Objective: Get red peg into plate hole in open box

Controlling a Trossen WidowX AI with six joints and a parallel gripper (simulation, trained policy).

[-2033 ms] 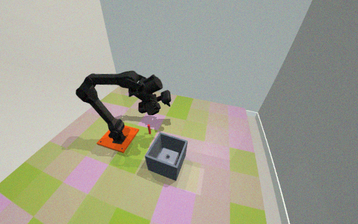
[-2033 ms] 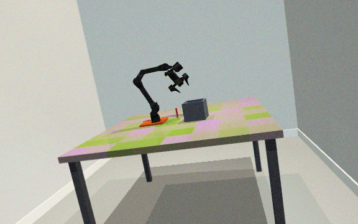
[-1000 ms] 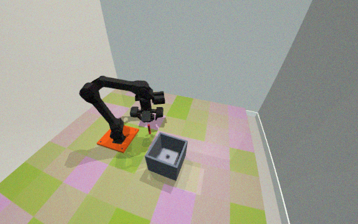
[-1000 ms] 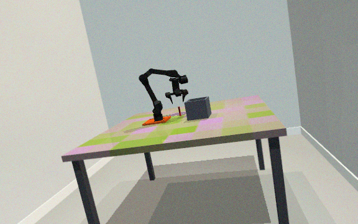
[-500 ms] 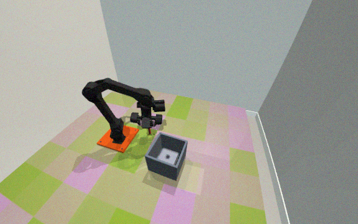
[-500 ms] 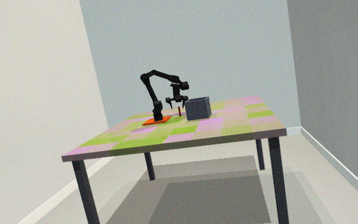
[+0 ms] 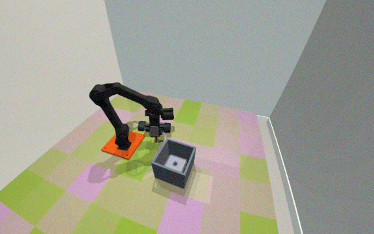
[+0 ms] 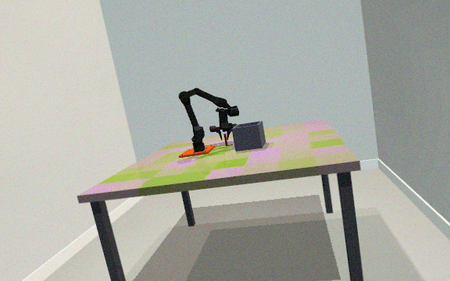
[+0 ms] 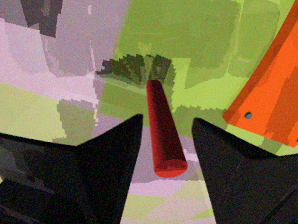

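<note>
My gripper tip is now 17 cm short of the pale plate, 20 cm to the left of it and 1 cm below it. Round my gripper tip: red peg (1 cm ahead, 1 cm to the right).
</note>
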